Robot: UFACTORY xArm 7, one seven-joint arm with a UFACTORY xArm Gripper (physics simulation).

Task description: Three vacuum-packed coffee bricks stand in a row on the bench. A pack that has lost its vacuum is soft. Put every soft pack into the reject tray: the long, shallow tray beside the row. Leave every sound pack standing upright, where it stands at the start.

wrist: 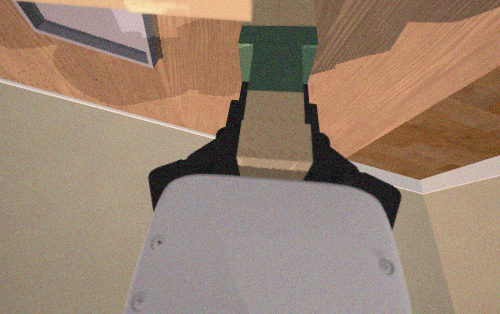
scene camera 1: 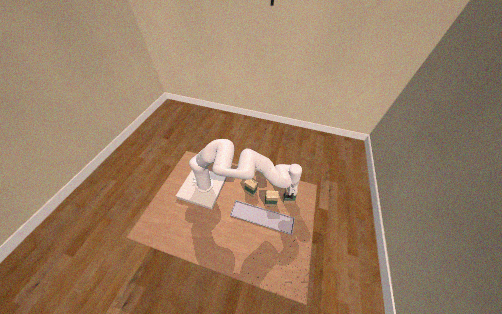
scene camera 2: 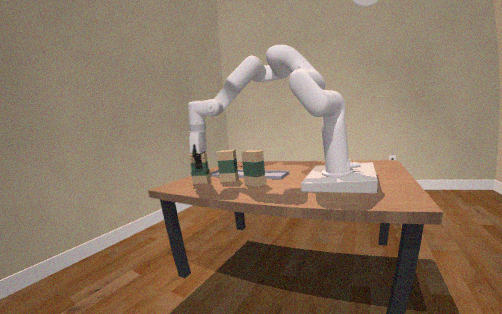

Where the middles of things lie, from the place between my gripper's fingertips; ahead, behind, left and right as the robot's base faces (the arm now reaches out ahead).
Now: the shallow reject tray (scene camera 1: 251, 213) 17 cm to the right of my hand, 15 cm behind it and 9 cm below it.
